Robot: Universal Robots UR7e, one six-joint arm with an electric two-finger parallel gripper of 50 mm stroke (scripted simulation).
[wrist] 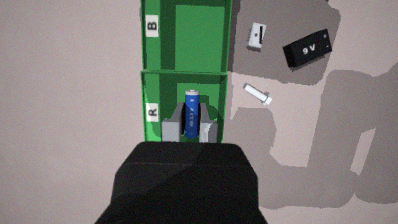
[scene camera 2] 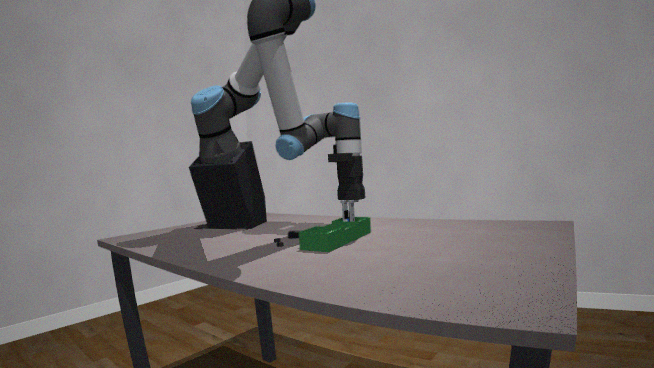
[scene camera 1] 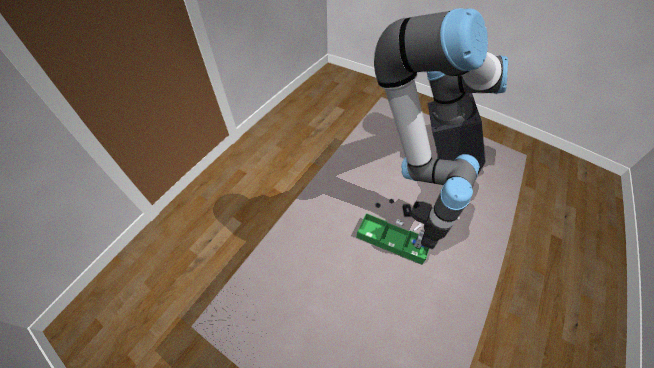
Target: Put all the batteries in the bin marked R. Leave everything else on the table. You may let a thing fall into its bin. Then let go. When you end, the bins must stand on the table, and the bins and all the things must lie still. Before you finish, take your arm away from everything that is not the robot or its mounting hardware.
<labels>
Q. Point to a black 9 V battery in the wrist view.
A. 317, 44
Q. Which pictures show the green bin row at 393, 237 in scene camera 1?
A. The wrist view, scene camera 2 and scene camera 1: all of them.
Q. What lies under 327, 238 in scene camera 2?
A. A green bin row.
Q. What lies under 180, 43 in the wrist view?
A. A green bin row.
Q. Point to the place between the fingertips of the gripper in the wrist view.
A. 191, 112
</labels>
